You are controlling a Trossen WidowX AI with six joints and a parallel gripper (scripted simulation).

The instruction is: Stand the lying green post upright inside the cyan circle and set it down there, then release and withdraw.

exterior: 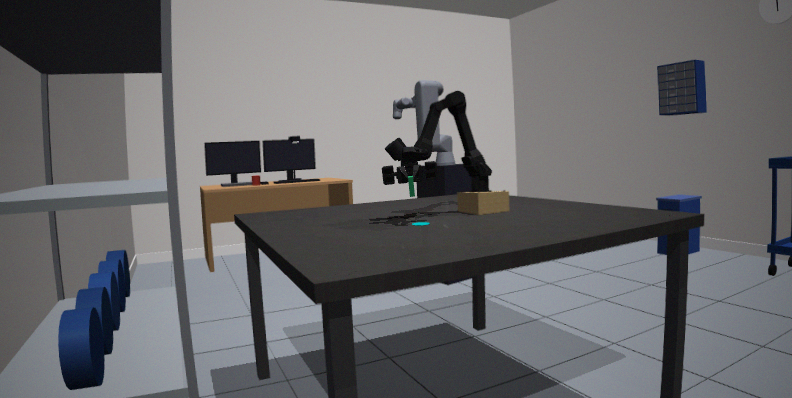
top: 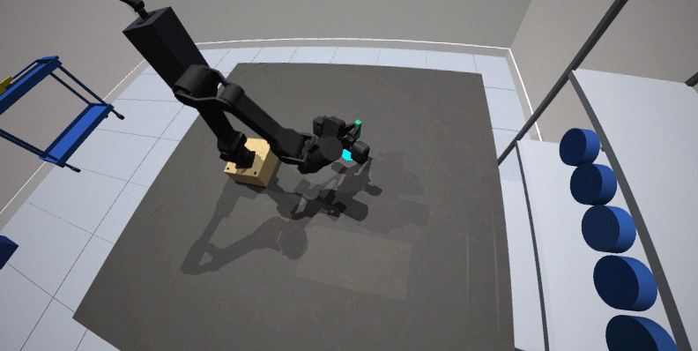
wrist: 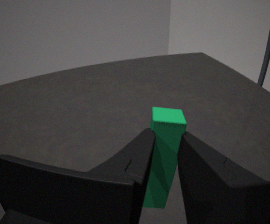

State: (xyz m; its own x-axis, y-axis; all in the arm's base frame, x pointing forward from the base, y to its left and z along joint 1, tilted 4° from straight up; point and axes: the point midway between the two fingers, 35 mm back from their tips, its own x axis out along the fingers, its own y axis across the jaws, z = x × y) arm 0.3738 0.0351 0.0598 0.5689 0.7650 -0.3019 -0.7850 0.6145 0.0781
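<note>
The cyan circle lies 15 cm below my gripper tip and 4 cm behind it. From my gripper tip the other things lie so: green post: 2 cm below.
</note>
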